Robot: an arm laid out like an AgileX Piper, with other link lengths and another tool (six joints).
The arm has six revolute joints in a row. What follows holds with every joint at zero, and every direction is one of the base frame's.
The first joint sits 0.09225 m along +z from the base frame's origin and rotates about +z.
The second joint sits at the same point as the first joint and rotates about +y.
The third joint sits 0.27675 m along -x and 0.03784 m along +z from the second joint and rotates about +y.
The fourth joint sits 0.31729 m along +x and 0.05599 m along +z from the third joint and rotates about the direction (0.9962, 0, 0.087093).
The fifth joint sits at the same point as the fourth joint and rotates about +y.
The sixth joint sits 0.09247 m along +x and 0.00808 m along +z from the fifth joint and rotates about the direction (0.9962, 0, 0.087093).
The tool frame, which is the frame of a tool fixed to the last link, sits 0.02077 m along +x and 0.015 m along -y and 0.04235 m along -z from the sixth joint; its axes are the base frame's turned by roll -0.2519, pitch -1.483 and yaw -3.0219 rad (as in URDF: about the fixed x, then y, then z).
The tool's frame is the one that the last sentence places.
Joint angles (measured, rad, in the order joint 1, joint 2, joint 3, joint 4, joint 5, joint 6), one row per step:
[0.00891 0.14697 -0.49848 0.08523 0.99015 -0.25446]
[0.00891 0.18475 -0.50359 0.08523 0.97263 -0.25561]
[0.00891 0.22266 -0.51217 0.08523 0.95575 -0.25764]
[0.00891 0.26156 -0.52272 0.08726 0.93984 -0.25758]
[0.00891 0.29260 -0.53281 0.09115 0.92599 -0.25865]
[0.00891 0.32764 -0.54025 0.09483 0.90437 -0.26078]
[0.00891 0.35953 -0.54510 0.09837 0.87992 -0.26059]
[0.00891 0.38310 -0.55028 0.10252 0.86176 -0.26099]
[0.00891 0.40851 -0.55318 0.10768 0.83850 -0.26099]
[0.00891 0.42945 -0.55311 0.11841 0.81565 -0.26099]
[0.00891 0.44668 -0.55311 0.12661 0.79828 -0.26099]
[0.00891 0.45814 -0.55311 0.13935 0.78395 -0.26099]
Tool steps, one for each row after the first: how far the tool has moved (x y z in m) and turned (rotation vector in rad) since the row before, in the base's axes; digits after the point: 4 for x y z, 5 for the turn. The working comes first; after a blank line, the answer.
Tool pose at each row, in the base's axes (x y z in m, rotation vector in rad; the steps are taken from these numbers as rounded here):
[0.0845 -0.0151 0.2398 2.59199 0.22336 1.48757]
[0.0913 -0.0151 0.2396 2.60346 0.22441 1.46793]
[0.0981 -0.0152 0.2403 2.61214 0.22635 1.45152]
[0.1049 -0.0150 0.2413 2.62360 0.22542 1.43648]
[0.1105 -0.0146 0.2425 2.63177 0.22512 1.42912]
[0.1176 -0.0142 0.2427 2.63830 0.22482 1.42274]
[0.1246 -0.0139 0.2423 2.64339 0.22053 1.42080]
[0.1298 -0.0134 0.2424 2.64682 0.21724 1.42225]
[0.1358 -0.0129 0.2416 2.65052 0.21199 1.42536]
[0.1411 -0.0118 0.2401 2.65800 0.20433 1.43271]
[0.1453 -0.0110 0.2387 2.66462 0.19814 1.43657]
[0.1483 -0.0097 0.2379 2.67291 0.18999 1.44635]

[0.0068 0.0000 -0.0002 -0.00049 0.01513 -0.00075]
[0.0068 -0.0001 0.0007 -0.00127 0.01236 -0.00024]
[0.0068 0.0002 0.0010 0.00233 0.01253 -0.00059]
[0.0056 0.0004 0.0012 0.00313 0.00710 0.00072]
[0.0071 0.0004 0.0002 0.00232 0.00594 0.00042]
[0.0070 0.0003 -0.0004 0.00419 0.00276 -0.00137]
[0.0052 0.0005 0.0001 0.00415 0.00033 -0.00045]
[0.0060 0.0005 -0.0008 0.00560 -0.00057 -0.00112]
[0.0053 0.0011 -0.0015 0.01105 -0.00160 -0.00016]
[0.0042 0.0008 -0.0014 0.00846 0.00007 -0.00043]
[0.0030 0.0013 -0.0008 0.01290 -0.00263 0.00051]

